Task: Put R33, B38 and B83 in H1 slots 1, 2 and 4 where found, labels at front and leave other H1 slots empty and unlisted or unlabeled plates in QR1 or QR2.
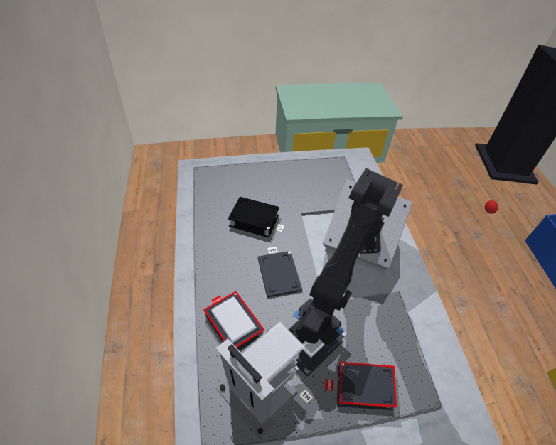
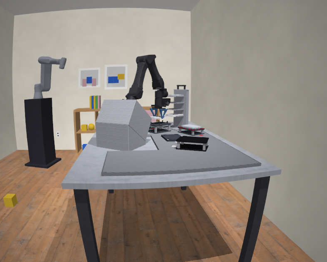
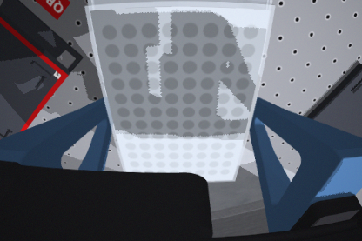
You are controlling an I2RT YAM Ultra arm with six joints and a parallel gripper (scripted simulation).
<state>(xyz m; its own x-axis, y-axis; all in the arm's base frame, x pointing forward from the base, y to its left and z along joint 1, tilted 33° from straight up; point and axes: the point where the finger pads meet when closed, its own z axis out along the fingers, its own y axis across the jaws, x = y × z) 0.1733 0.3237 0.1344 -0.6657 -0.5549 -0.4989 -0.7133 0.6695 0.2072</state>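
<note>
Now: the regrip nest RG 50 mm below my hand. Round my hand: H1 deck label: 10 mm ahead, 160 mm to the left, 110 mm below; RG label: 70 mm behind, 80 mm to the right, 110 mm below; white 96-well plate: 120 mm ahead, 130 mm to the left.
</note>
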